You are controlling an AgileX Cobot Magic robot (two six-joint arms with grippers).
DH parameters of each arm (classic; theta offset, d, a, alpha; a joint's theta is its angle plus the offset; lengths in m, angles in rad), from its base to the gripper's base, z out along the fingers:
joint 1: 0 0.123 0 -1.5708
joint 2: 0.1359 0 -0.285 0
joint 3: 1.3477 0 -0.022 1.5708
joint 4: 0 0.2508 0 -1.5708
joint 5: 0 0 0.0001 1.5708
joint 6: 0 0.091 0 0
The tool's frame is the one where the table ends.
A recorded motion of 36 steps. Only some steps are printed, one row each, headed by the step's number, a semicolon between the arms.
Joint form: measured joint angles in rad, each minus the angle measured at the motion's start. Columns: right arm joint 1, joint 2, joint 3, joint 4, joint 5, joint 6; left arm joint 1, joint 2, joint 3, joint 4, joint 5, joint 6.
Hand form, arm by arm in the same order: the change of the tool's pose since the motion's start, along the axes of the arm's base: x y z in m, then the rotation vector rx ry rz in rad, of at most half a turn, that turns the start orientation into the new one. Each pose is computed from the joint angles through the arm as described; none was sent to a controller.
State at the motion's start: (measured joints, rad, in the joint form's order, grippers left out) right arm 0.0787 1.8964 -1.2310 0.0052 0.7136 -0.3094; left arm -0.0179 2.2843 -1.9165 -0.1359 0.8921 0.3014
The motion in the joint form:
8: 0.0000 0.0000 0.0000 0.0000 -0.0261 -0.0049; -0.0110 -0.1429 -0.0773 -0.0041 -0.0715 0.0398
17: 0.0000 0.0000 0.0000 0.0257 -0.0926 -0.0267; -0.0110 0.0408 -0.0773 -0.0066 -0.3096 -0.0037
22: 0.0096 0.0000 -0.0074 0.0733 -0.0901 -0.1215; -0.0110 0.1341 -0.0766 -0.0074 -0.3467 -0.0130
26: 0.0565 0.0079 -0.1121 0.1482 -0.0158 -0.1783; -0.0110 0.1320 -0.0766 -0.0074 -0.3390 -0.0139
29: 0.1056 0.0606 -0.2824 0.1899 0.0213 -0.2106; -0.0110 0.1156 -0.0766 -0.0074 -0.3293 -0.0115
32: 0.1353 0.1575 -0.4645 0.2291 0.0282 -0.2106; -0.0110 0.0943 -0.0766 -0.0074 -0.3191 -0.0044
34: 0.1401 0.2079 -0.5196 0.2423 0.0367 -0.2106; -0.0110 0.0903 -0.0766 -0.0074 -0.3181 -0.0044
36: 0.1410 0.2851 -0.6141 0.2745 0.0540 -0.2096; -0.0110 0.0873 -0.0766 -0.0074 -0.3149 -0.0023
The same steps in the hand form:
8: 0.0023 0.0002 0.0007 0.0006 -0.0262 0.0046; -0.0021 -0.0051 0.0974 0.0114 -0.2955 -0.0344
17: 0.0079 0.0020 0.0027 0.0193 -0.0916 0.0099; 0.0352 -0.0040 0.0169 -0.0052 -0.3427 0.0354
22: 0.0087 0.0083 0.0046 0.0285 -0.0984 0.0816; 0.0423 -0.0038 -0.0311 -0.0057 -0.2846 0.0483
26: 0.0201 0.0328 0.0270 0.0813 -0.1210 0.1488; 0.0417 -0.0039 -0.0304 -0.0064 -0.2789 0.0481
29: 0.0450 0.0602 0.0514 0.1195 -0.2006 0.2167; 0.0406 -0.0040 -0.0221 -0.0061 -0.2860 0.0448
32: 0.0751 0.0823 0.0615 0.1662 -0.2745 0.2347; 0.0390 -0.0040 -0.0113 -0.0036 -0.2979 0.0375
34: 0.0856 0.0878 0.0540 0.1795 -0.2694 0.2358; 0.0387 -0.0040 -0.0092 -0.0038 -0.3009 0.0373
36: 0.1021 0.0942 0.0446 0.2115 -0.2669 0.2271; 0.0384 -0.0041 -0.0078 -0.0029 -0.3009 0.0351

